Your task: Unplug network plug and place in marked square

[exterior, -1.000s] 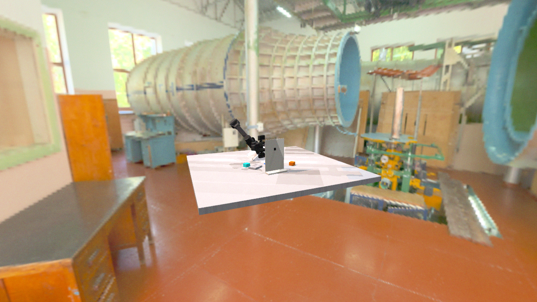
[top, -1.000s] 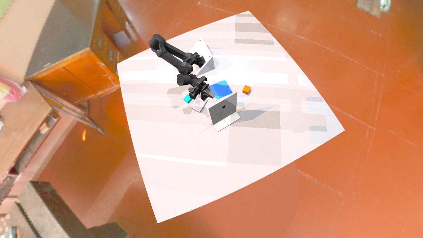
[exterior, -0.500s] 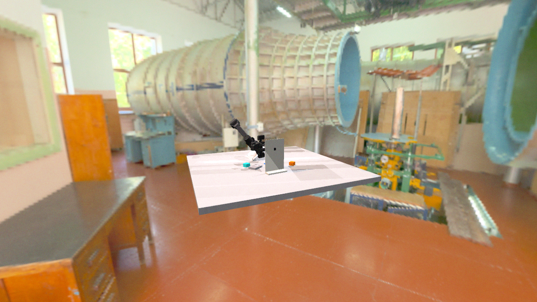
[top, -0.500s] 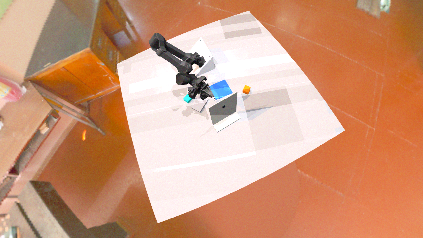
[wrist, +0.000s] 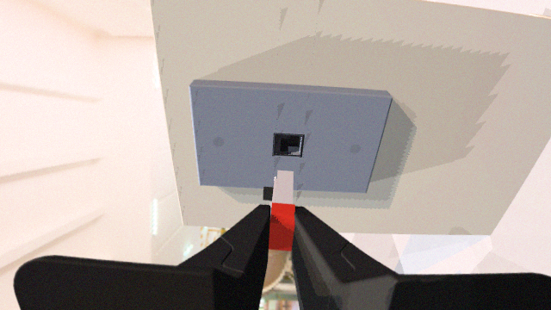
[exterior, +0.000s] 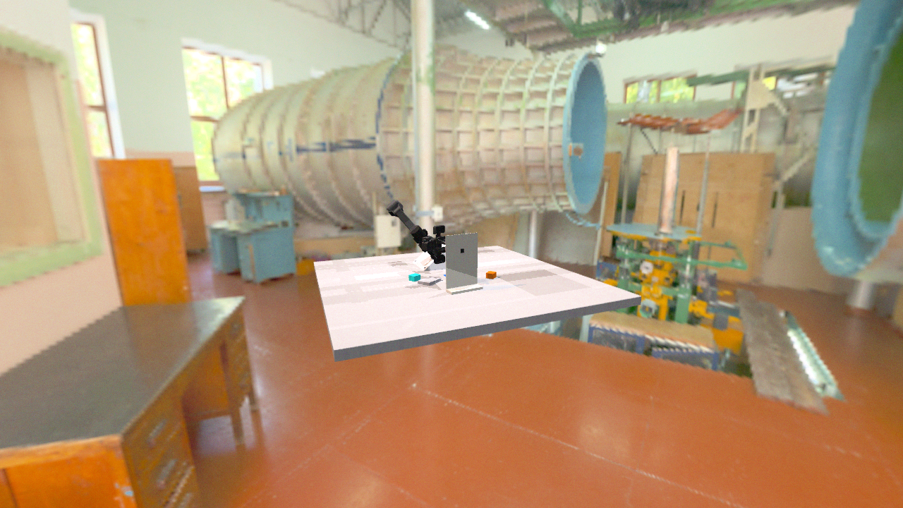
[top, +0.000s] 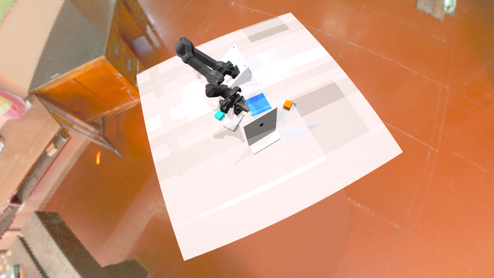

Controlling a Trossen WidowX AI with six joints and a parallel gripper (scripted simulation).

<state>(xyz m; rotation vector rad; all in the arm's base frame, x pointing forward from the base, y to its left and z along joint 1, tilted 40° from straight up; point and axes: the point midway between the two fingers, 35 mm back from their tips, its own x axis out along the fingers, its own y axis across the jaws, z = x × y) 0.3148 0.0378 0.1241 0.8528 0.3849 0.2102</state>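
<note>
The blue marked square lies 190 mm below my gripper tip, 130 mm behind it and 80 mm to the left of it. The rest, counted from my gripper tip: small grey flat plate 180 mm below, 80 mm to the right, 80 mm behind; then network plug 10 mm ahead; then upright panel 90 mm ahead, 70 mm below, 30 mm to the left.
</note>
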